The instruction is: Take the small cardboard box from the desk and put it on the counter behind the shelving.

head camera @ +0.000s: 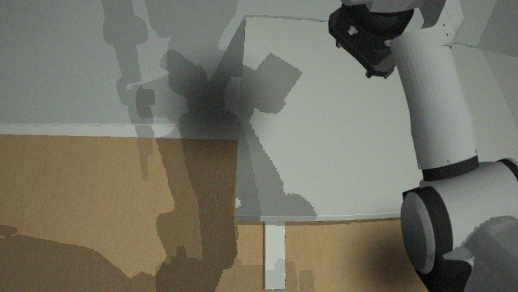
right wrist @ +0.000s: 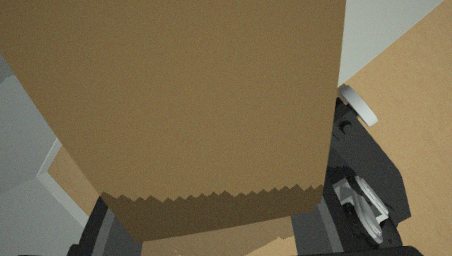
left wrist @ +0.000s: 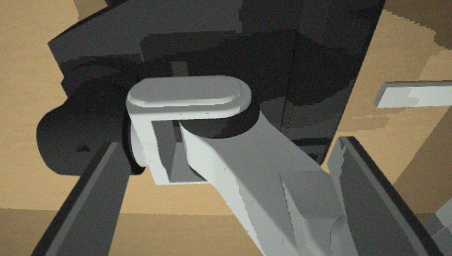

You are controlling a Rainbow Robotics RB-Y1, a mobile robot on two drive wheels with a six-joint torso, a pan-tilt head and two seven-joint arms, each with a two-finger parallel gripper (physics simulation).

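Places are measured from the robot's base along level axes (x back, y down, z right), in metres.
Where they show: left gripper, fingertip midpoint: point(left wrist: 229, 152); right gripper, fingertip midpoint: point(head camera: 355, 58) point(right wrist: 217, 140).
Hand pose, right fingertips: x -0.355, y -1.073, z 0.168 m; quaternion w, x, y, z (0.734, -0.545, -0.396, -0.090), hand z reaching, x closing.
Observation:
After its pixels a point has its place.
The small cardboard box point(right wrist: 200, 100) {x -0.367, y -1.130, z 0.201 m} fills much of the right wrist view, brown with a darker shaded lower edge. My right gripper point(right wrist: 215, 220) is shut on it, one finger against each side. In the head view my right gripper point(head camera: 367, 42) is at the upper right, over the edge of a large pale surface point(head camera: 350, 150) {x -0.439, y -0.721, z 0.245 m}; the box is hidden there. I cannot tell whether this surface is the desk or the counter. My left gripper point(left wrist: 229, 152) {x 0.219, y -0.535, z -0.218 m} is open, its fingers wide apart, with the robot's own white and black links showing beyond them.
Wood-coloured floor point(head camera: 75, 190) {x -0.692, y -0.001, z -0.858 m} lies left of and below the pale surface. A narrow pale strip point(head camera: 274, 255) point(left wrist: 417, 96) runs over it. A grey area point(head camera: 50, 60) {x -1.051, y -0.536, z -0.944 m} with shadows is at the upper left. A dark part with metal pieces point(right wrist: 382, 165) {x 0.255, y -0.169, z 0.187 m} stands right of the box. Shelving cannot be made out.

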